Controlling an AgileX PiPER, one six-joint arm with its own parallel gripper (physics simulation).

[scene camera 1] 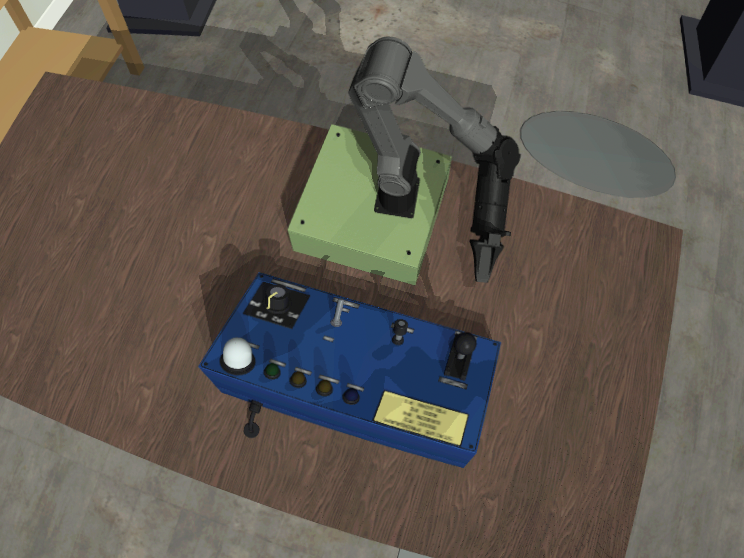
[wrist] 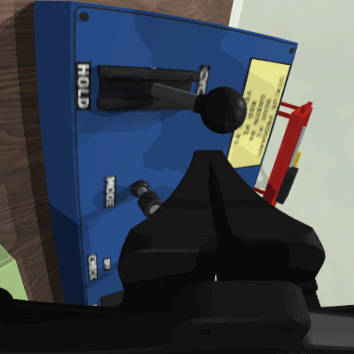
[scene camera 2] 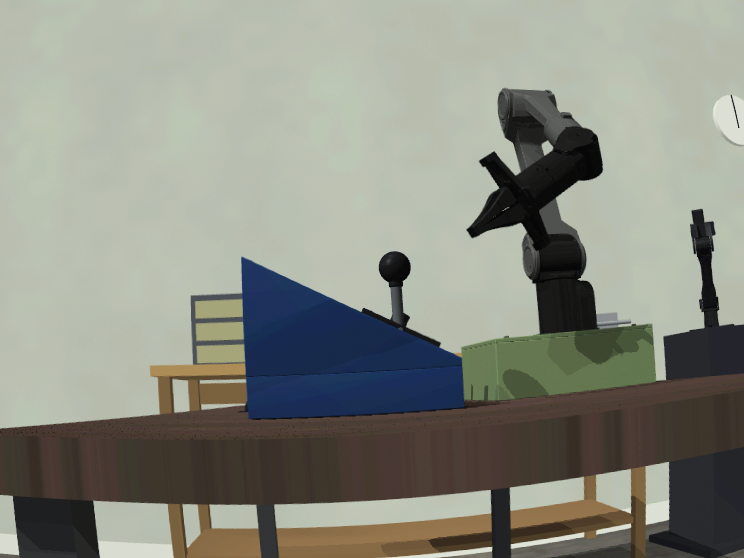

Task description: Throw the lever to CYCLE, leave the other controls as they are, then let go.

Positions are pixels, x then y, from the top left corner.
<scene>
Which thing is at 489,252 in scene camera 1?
My gripper.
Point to a black-balled lever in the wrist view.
223,109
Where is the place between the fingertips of my gripper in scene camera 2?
At 472,232
</scene>
